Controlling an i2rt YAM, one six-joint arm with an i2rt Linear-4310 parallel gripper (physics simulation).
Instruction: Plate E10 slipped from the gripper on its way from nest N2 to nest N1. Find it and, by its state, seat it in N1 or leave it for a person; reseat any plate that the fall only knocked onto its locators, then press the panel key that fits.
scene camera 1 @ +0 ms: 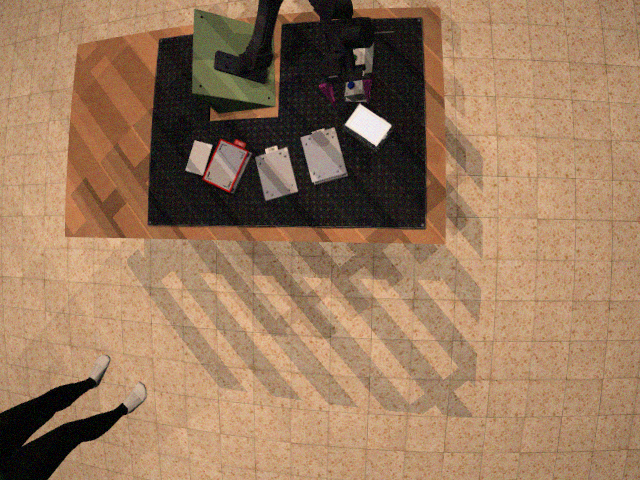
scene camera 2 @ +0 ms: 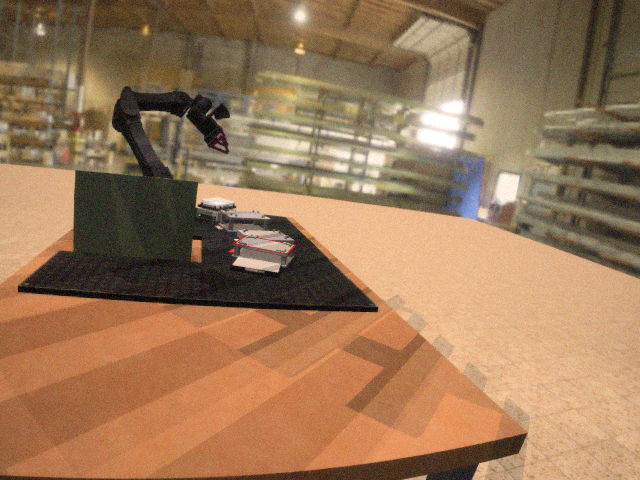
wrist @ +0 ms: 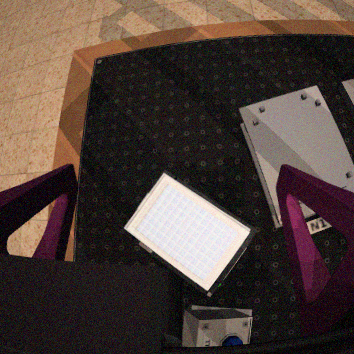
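Seen in the pictures: gripper, fingertip midpoint: [scene camera 1: 351,105] [scene camera 2: 227,149] [wrist: 176,175]; arm's base at its link origin: [scene camera 1: 241,68] [scene camera 2: 150,213].
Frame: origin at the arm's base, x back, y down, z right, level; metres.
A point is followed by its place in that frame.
A white gridded plate [scene camera 1: 368,125] {x -0.219, y 0.011, z -0.449 m} [scene camera 2: 217,202] {x -0.211, y 0.012, z -0.408 m} [wrist: 187,232] {x -0.212, y 0.011, z -0.443 m} lies on a dark base with a small green light; its identity cannot be read. Nest N1 [scene camera 1: 324,155] {x -0.317, y 0.028, z -0.303 m} [scene camera 2: 247,217] {x -0.318, y 0.028, z -0.240 m} [wrist: 300,140] {x -0.325, y 0.028, z -0.300 m}, grey with small corner locators and an N1 label, bears no plate. A second grey nest [scene camera 1: 277,174] {x -0.376, y 0.060, z -0.134 m} stands beside it, also without a plate; its label is unreadable. My gripper [scene camera 1: 349,97] {x -0.225, y -0.202, z -0.405 m} [scene camera 2: 222,150] {x -0.225, y -0.202, z -0.405 m} [wrist: 176,175] {x -0.225, y -0.202, z -0.405 m} is open and empty, raised above the mat behind the white plate. The panel [scene camera 1: 355,94] {x -0.108, y 0.016, z -0.404 m} [wrist: 217,327] {x -0.098, y 0.013, z -0.406 m} with a blue key shows partly; other keys are hidden or out of view.
A red-edged grey stand [scene camera 1: 227,165] {x -0.344, y 0.045, z 0.048 m} [scene camera 2: 264,245] {x -0.339, y 0.045, z 0.073 m} and a small pale block [scene camera 1: 198,157] {x -0.306, y 0.071, z 0.178 m} [scene camera 2: 255,265] {x -0.301, y 0.070, z 0.189 m} stand at the left of the row. A tall green board [scene camera 1: 206,54] {x 0.018, y -0.089, z 0.094 m} [scene camera 2: 134,217] {x 0.024, y -0.013, z 0.129 m} rises near the arm. A person's legs [scene camera 1: 56,436] show on the floor.
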